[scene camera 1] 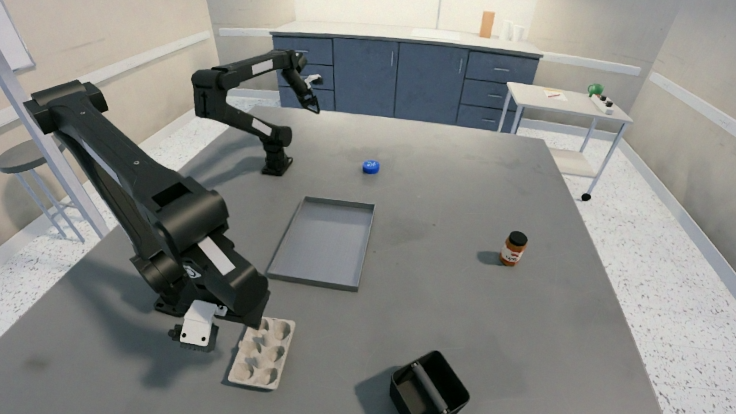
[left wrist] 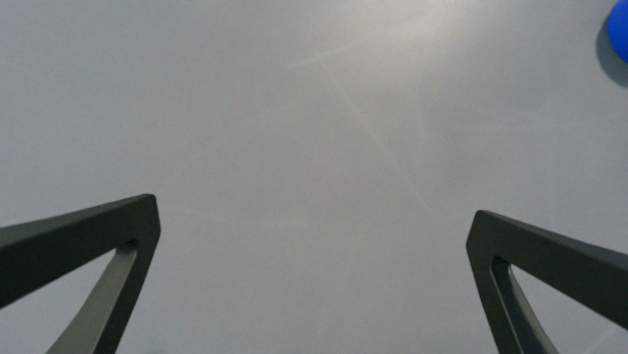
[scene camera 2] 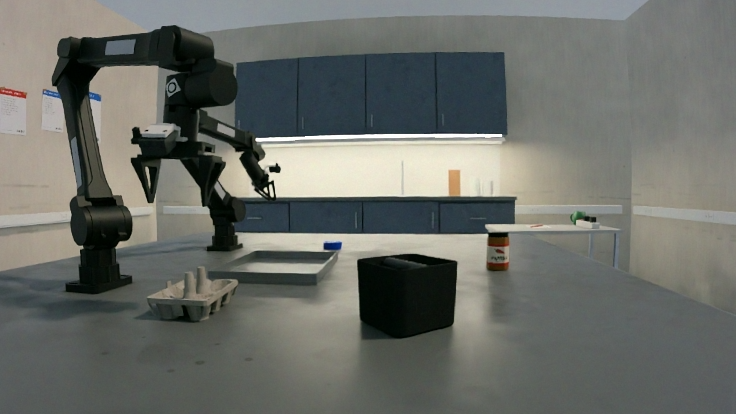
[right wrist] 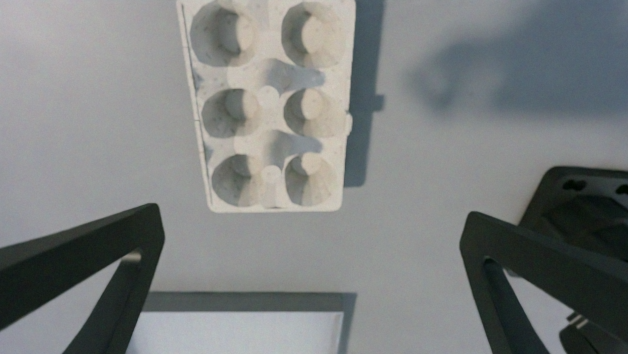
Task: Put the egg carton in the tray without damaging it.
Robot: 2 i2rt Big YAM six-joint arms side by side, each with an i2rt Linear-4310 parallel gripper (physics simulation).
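Seen in the pictures: left gripper, fingertip midpoint: (scene camera 1: 316, 109) (left wrist: 316, 220) (scene camera 2: 272, 200); right gripper, fingertip midpoint: (scene camera 1: 233, 322) (scene camera 2: 177, 205) (right wrist: 313, 224); left arm's base, link origin: (scene camera 1: 277, 167) (scene camera 2: 225, 249); right arm's base, link origin: (scene camera 2: 100, 286) (right wrist: 561, 223).
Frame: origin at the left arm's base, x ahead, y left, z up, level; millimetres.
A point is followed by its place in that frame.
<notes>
The pale egg carton (scene camera 1: 263, 352) {x 292, y -705, z 22 mm} (scene camera 2: 193, 301) {x 331, y -776, z 33 mm} (right wrist: 270, 107) {x 295, y -723, z 66 mm} lies flat on the table, its empty cups facing up. It is in front of the grey tray (scene camera 1: 324, 242) {x 311, y -345, z 2 mm} (scene camera 2: 267, 278) {x 343, y -496, z 12 mm} (right wrist: 250, 301) {x 301, y -499, z 12 mm} and apart from it; the tray is empty. My right gripper (scene camera 2: 178, 201) {x 276, y -723, z 173 mm} (right wrist: 313, 224) {x 276, y -723, z 173 mm} is open and empty, pointing down, well above the table. In the right wrist view the carton shows beyond the fingertips, with the tray's edge nearer. In scene camera 1 the right arm hides much of this gripper. My left gripper (scene camera 1: 314, 110) {x 98, y 217, z 161 mm} (scene camera 2: 271, 198) {x 98, y 217, z 161 mm} (left wrist: 316, 220) {x 98, y 217, z 161 mm} is open and empty, high over the far table.
A black bin with a grey roller-like object (scene camera 1: 429, 386) {x 637, y -720, z 92 mm} (scene camera 2: 406, 298) {x 641, y -789, z 55 mm} stands right of the carton. A jar with a black lid (scene camera 1: 513, 248) {x 839, y -308, z 71 mm} (scene camera 2: 497, 252) {x 844, y -311, z 46 mm} stands farther right. A blue round object (scene camera 1: 370, 166) {x 363, y 56, z 25 mm} (scene camera 2: 332, 245) {x 369, y 40, z 15 mm} (left wrist: 620, 30) {x 339, y 95, z 11 mm} lies behind the tray.
</notes>
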